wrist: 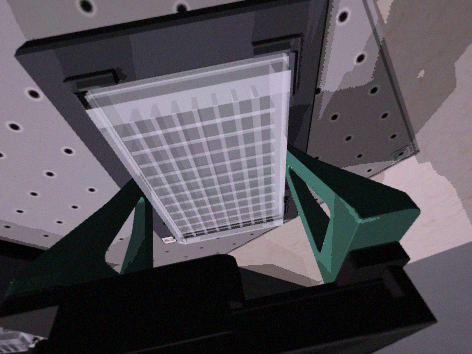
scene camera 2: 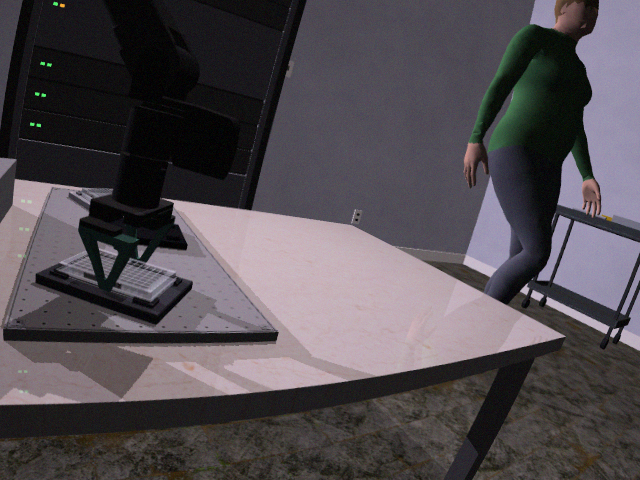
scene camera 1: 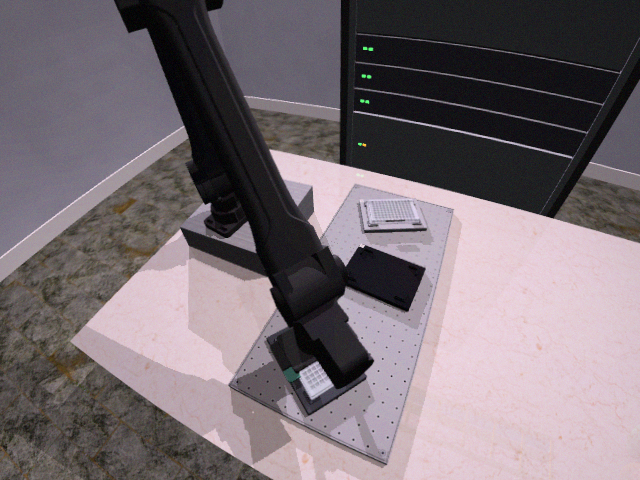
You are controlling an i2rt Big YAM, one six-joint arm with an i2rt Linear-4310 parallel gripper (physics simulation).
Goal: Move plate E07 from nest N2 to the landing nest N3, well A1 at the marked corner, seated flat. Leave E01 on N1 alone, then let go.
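Note:
A clear, gridded well plate, E07 [scene camera 1: 314, 381] [scene camera 2: 149, 279] [wrist: 200, 165], lies in the near dark nest N2 [scene camera 1: 323, 401] [scene camera 2: 98, 298] [wrist: 190, 45]. My gripper [scene camera 2: 126, 271] [wrist: 213, 165] is shut on E07, with one green finger against each long side; in scene camera 1 the wrist hides most of it. The black nest N3 [scene camera 1: 385, 276] [scene camera 2: 173, 238] stands bare in the middle, with a small white mark at one corner. Plate E01 [scene camera 1: 392, 210] sits in the light grey nest N1 [scene camera 1: 395, 227] at the far end. Well A1 on E07 cannot be made out.
The nests stand on a perforated grey board [scene camera 1: 403, 356] [scene camera 2: 227, 310]. The arm's base block [scene camera 1: 227, 253] is beside the board. A server rack [scene camera 1: 347, 103] stands behind the table. A person in green [scene camera 2: 537, 113] and a cart [scene camera 2: 578, 304] are beyond the table.

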